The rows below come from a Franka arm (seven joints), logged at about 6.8 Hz.
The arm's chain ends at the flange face. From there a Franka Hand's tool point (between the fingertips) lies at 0.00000 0.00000 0.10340 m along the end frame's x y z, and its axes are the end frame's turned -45 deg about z.
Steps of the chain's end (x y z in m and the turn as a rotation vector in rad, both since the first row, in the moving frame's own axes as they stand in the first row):
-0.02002, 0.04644, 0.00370, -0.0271, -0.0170, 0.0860
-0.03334, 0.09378, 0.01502, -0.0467, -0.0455, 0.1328
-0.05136, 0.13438, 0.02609, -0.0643, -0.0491, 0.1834
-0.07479, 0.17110, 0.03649, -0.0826, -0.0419, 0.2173
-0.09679, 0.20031, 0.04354, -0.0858, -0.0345, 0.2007
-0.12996, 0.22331, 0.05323, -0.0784, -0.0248, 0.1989
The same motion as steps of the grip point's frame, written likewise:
-0.05025, 0.01928, 0.00365, -0.0071, -0.0312, 0.0860
-0.09661, 0.04238, 0.01480, -0.0008, -0.0652, 0.1328
-0.13968, 0.05905, 0.02575, -0.0107, -0.0802, 0.1834
-0.18321, 0.07007, 0.03605, -0.0288, -0.0880, 0.2173
-0.21918, 0.07604, 0.04310, -0.0363, -0.0851, 0.2007
-0.25768, 0.06915, 0.05288, -0.0379, -0.0730, 0.1989

